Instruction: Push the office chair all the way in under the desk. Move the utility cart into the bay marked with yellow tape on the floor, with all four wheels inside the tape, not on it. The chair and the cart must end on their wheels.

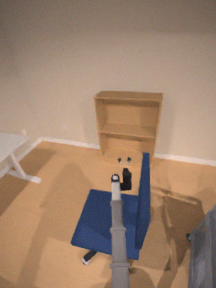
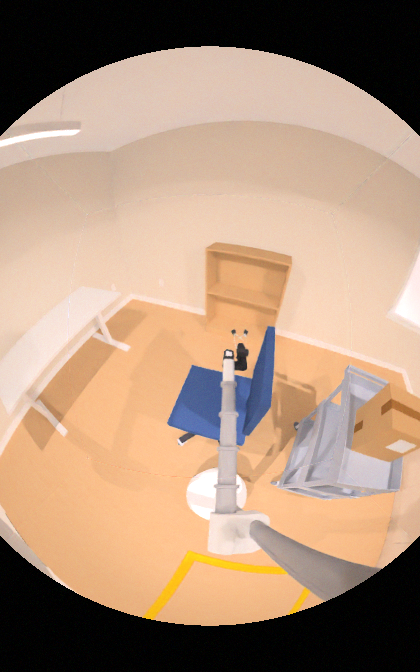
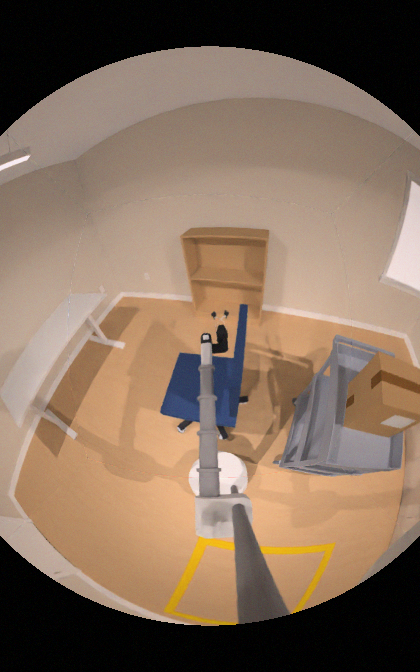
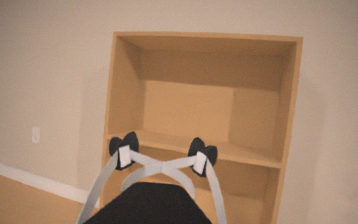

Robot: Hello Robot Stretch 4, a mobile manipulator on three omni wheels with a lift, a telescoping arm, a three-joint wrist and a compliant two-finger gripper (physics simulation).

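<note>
The blue office chair (image 1: pixel 143 205) (image 2: pixel 261 385) (image 3: pixel 240 365) stands on its wheels under my extended arm, its backrest on the right and its seat toward the desk. The white desk (image 1: pixel 11 143) (image 2: pixel 55 327) (image 3: pixel 52 340) is at the left, apart from the chair. My gripper (image 1: pixel 124 160) (image 2: pixel 239 332) (image 3: pixel 220 314) (image 4: pixel 164 146) is open and empty, beyond the seat and left of the backrest. The grey utility cart (image 1: pixel 204 250) (image 2: pixel 372 475) (image 3: pixel 367 452) stands upright at the right. The yellow tape (image 2: pixel 170 585) (image 3: pixel 297 550) marks the bay on the floor near my base; my mast hides part of it.
A cardboard box (image 2: pixel 372 432) (image 3: pixel 367 410) rests on the cart. A wooden bookshelf (image 1: pixel 129 96) (image 2: pixel 250 251) (image 3: pixel 225 233) (image 4: pixel 207 36) stands against the far wall, beyond the gripper. My white round base (image 2: pixel 200 492) (image 3: pixel 232 467) is between the chair and the taped bay.
</note>
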